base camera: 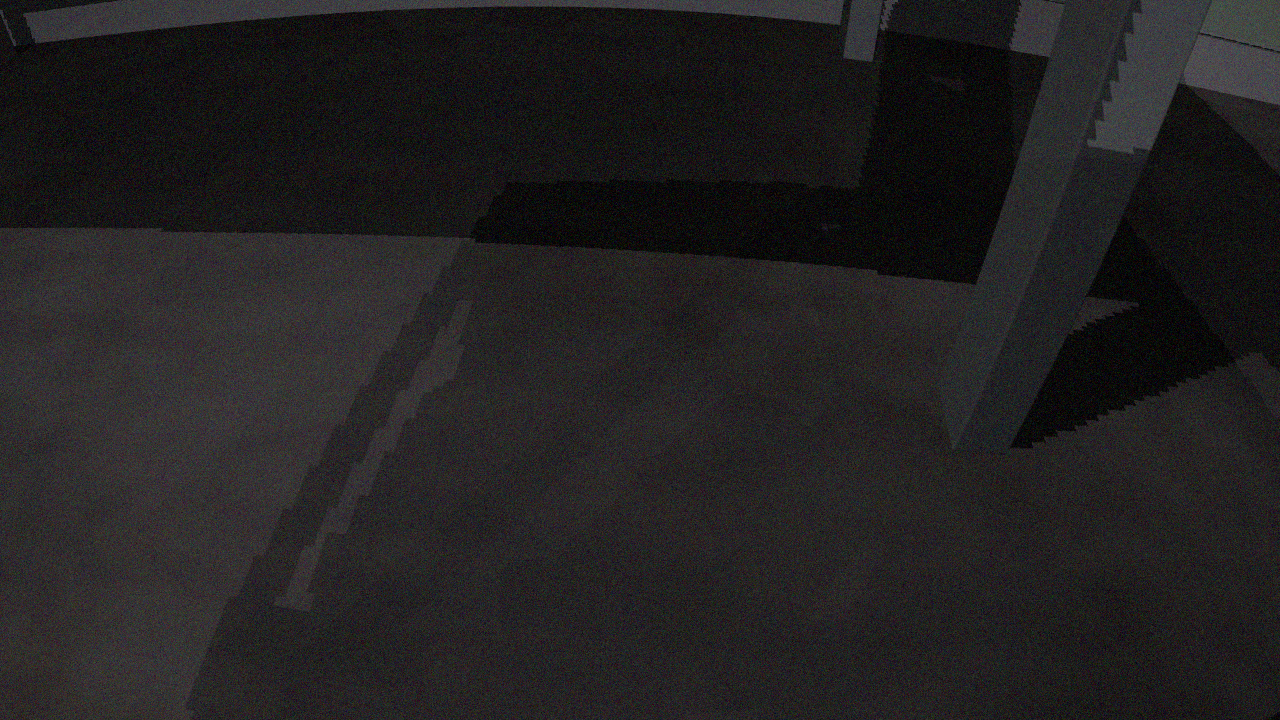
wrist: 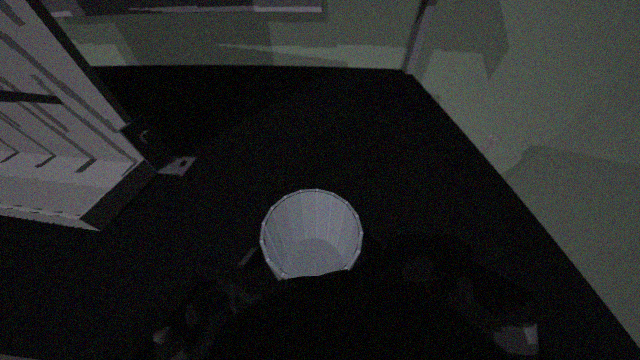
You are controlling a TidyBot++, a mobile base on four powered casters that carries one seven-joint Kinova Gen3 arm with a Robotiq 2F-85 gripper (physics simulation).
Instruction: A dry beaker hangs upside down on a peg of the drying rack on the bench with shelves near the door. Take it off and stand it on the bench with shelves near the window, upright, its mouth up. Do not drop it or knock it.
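Frame: origin at the arm's base, x ahead, y left, z up, level; metres.
Seen in the pictures: gripper, fingertip midpoint: [wrist: 314, 251].
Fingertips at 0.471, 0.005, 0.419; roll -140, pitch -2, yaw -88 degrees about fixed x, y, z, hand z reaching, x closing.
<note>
A point is followed by its place in that frame, as x, y, z.
The beaker [wrist: 312, 227] {0.475, 0.005, 0.455} stands upright on the dark bench top [wrist: 320, 130] {0.733, -0.030, 0.365} in the wrist view. Its round mouth faces up and shows its pale inside, and its near edge is cut off by the dark gripper body. My gripper [wrist: 314, 251] {0.471, 0.005, 0.419} is open and empty, with its dark fingers low on the left and right, apart from the beaker. The fingertips are hard to make out in the dim light. The drying rack does not show in either view.
A pale slatted structure [wrist: 45, 145] {0.695, 0.442, 0.392} with a dark corner stands left of the beaker. Beside it is a small light plate [wrist: 175, 165] {0.644, 0.212, 0.373} with a hole. A greenish wall [wrist: 575, 100] {1.064, -1.231, 0.262} borders the bench. The base camera shows a grey leg [base camera: 1042, 268] {0.384, -0.223, -0.249} on the floor [base camera: 626, 501] {0.358, -0.011, -0.397}.
</note>
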